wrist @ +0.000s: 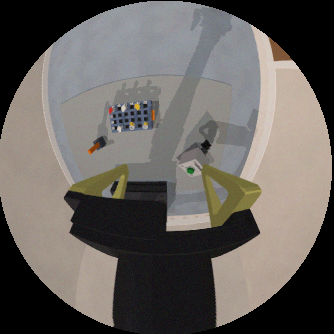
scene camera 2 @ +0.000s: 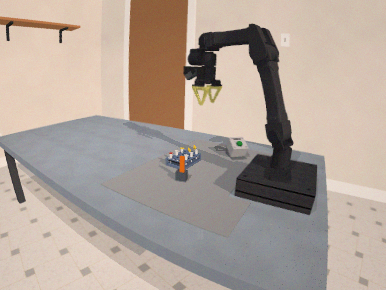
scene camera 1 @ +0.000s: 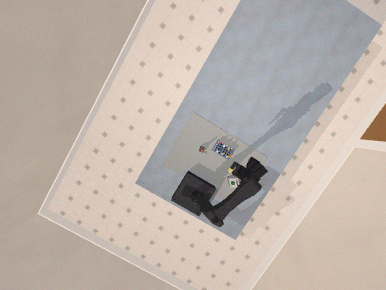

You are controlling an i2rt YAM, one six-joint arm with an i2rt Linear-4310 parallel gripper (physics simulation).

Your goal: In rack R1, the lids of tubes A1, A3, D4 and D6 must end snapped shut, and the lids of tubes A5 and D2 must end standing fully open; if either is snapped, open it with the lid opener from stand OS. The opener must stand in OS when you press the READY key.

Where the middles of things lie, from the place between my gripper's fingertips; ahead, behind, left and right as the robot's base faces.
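There's a grey box with green button (wrist: 191,160), and my hand is 190 mm above it, 120 mm past it and 90 mm to the left of it.
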